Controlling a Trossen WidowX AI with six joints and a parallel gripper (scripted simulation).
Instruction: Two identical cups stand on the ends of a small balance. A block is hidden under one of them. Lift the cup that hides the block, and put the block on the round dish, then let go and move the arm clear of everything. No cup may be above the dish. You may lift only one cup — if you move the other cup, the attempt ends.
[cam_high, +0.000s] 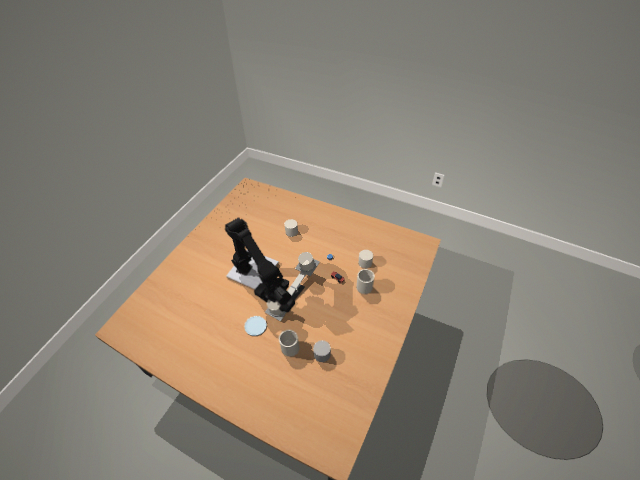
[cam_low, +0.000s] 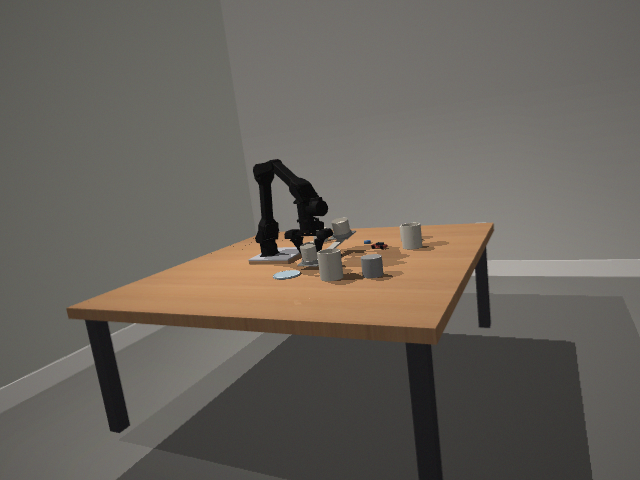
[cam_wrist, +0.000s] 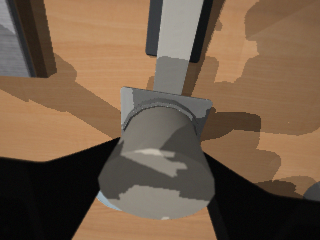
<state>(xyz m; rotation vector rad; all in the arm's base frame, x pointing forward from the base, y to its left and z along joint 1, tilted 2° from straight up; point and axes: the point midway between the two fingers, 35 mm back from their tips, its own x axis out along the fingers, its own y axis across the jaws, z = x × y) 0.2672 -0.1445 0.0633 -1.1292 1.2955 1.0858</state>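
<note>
The round dish is 100 mm to the right of my gripper tip, 60 mm behind it and 40 mm below it. Round my gripper tip: balance (130 mm to the left, 20 mm below, 20 mm ahead); then grey block (10 mm below); then red toy car (290 mm to the left, 180 mm ahead, 30 mm below).
</note>
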